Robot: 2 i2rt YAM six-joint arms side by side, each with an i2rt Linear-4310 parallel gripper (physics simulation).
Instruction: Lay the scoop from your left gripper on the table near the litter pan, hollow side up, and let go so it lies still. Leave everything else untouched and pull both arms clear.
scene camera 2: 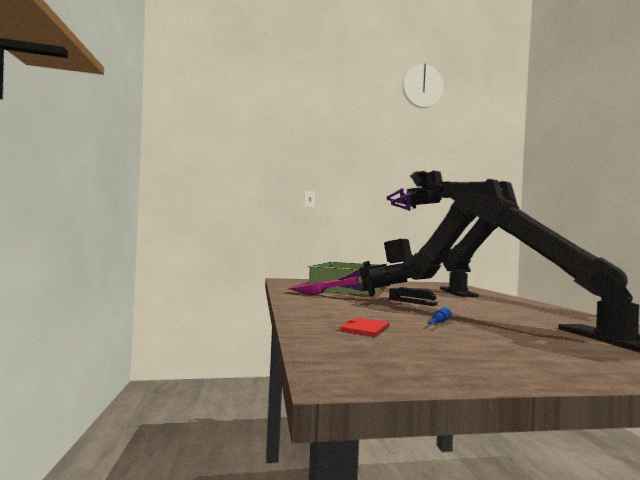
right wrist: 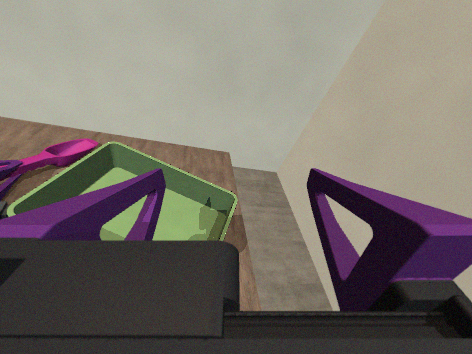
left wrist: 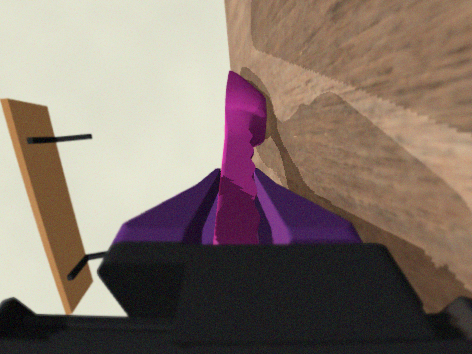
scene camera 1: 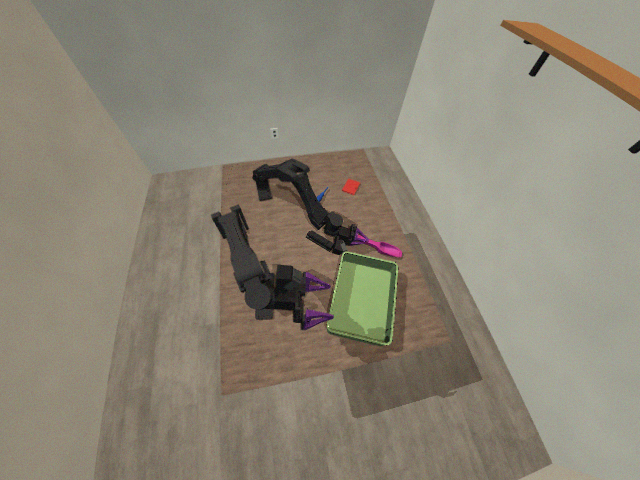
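Where they show: left gripper, fingertip midpoint: (scene camera 2: 339, 282) (right wrist: 21, 166) (left wrist: 236, 177) (scene camera 1: 367, 241); right gripper, fingertip midpoint: (scene camera 2: 388, 200) (right wrist: 236, 176) (scene camera 1: 331, 301); left arm's base, link origin: (scene camera 2: 616, 341) (scene camera 1: 263, 187); right arm's base, link origin: (scene camera 2: 457, 292).
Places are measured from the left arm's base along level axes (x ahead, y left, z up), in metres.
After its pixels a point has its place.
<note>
The magenta scoop (scene camera 1: 389, 249) {x 0.516, y -0.562, z 0.008 m} (scene camera 2: 314, 288) {x 0.489, y -0.528, z 0.025 m} (left wrist: 244, 106) {x 0.452, y -0.559, z 0.027 m} (right wrist: 71, 150) {x 0.517, y -0.562, z 0.008 m} is held by its handle, hollow side up in the right wrist view, its bowl low at the table top beside the litter pan. Whether the bowl touches the wood I cannot tell. My left gripper (scene camera 1: 366, 238) {x 0.414, y -0.511, z 0.046 m} (scene camera 2: 358, 280) (left wrist: 236, 177) {x 0.414, y -0.511, z 0.046 m} is shut on the handle, which slopes up from the bowl. The green litter pan (scene camera 1: 363, 297) {x 0.309, y -0.745, z 0.002 m} (scene camera 2: 336, 278) {x 0.391, y -0.616, z 0.047 m} (right wrist: 172, 183) {x 0.395, y -0.810, z 0.030 m} stands on the table (scene camera 1: 289, 356) {x -0.045, y -0.883, z 0.000 m} (scene camera 2: 465, 372) {x 0.430, y 0.117, z 0.000 m}. My right gripper (scene camera 1: 331, 301) {x 0.117, y -0.814, z 0.351 m} (right wrist: 236, 176) {x 0.117, y -0.814, z 0.351 m} is open and empty, high at the pan's left side in scene camera 1.
A black clip-like object (scene camera 1: 320, 241) {x 0.204, y -0.447, z 0.034 m} (scene camera 2: 412, 295) {x 0.214, y -0.416, z 0.022 m} lies below the left wrist. A blue bottle-like object (scene camera 1: 322, 194) {x 0.301, y -0.158, z 0.021 m} (scene camera 2: 440, 315) {x 0.294, y -0.150, z 0.020 m} and a flat red square (scene camera 1: 351, 186) {x 0.481, y -0.131, z 0.009 m} (scene camera 2: 364, 326) {x 0.489, y -0.112, z 0.009 m} lie farther back in scene camera 1. The table edge runs close past the scoop's bowl. A wooden shelf (scene camera 1: 578, 56) hangs on the wall.
</note>
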